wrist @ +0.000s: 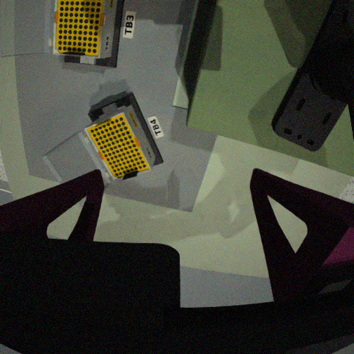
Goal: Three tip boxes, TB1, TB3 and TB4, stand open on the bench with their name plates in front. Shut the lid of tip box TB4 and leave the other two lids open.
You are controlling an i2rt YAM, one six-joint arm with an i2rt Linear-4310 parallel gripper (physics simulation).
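Tip box TB4 [119, 146] stands at the centre left of the view, its yellow rack with black holes showing. Its clear lid [74, 156] is open and leans out to the lower left. The TB4 name plate [155, 127] lies on its right side. Tip box TB3 [79, 27] is at the upper left, its clear lid [27, 27] open to the left, with its name plate [129, 25] to its right. TB1 does not show. My gripper [176, 177] is open and empty, its dark fingers wide apart; the left fingertip shows just below TB4's lower end and lid.
A green surface [240, 90] with a raised dark edge [196, 55] lies at the upper right. A dark slotted block [310, 112] reaches over it at the right, joined to a larger dark body. Pale bench surface [220, 250] shows between the fingers.
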